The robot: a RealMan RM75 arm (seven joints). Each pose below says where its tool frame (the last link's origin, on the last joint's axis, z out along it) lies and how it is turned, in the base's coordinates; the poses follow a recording.
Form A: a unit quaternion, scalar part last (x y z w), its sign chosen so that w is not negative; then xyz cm.
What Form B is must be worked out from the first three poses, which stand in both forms.
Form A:
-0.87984 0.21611 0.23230 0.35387 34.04 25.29 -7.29
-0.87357 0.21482 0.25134 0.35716 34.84 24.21 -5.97
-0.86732 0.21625 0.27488 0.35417 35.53 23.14 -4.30
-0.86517 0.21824 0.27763 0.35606 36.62 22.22 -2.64
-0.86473 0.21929 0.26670 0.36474 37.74 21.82 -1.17
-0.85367 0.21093 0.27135 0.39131 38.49 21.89 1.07
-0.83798 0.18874 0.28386 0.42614 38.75 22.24 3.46
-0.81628 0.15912 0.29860 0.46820 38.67 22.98 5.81
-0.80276 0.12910 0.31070 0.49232 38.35 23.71 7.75
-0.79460 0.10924 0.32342 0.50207 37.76 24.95 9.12
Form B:
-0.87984 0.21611 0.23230 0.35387 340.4 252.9 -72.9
-0.87357 0.21482 0.25134 0.35716 348.4 242.1 -59.7
-0.86732 0.21625 0.27488 0.35417 355.3 231.4 -43.0
-0.86517 0.21824 0.27763 0.35606 366.2 222.2 -26.4
-0.86473 0.21929 0.26670 0.36474 377.4 218.2 -11.7
-0.85367 0.21093 0.27135 0.39131 384.9 218.9 10.7
-0.83798 0.18874 0.28386 0.42614 387.5 222.4 34.6
-0.81628 0.15912 0.29860 0.46820 386.7 229.8 58.1
-0.80276 0.12910 0.31070 0.49232 383.5 237.1 77.5
-0.79460 0.10924 0.32342 0.50207 377.6 249.5 91.2

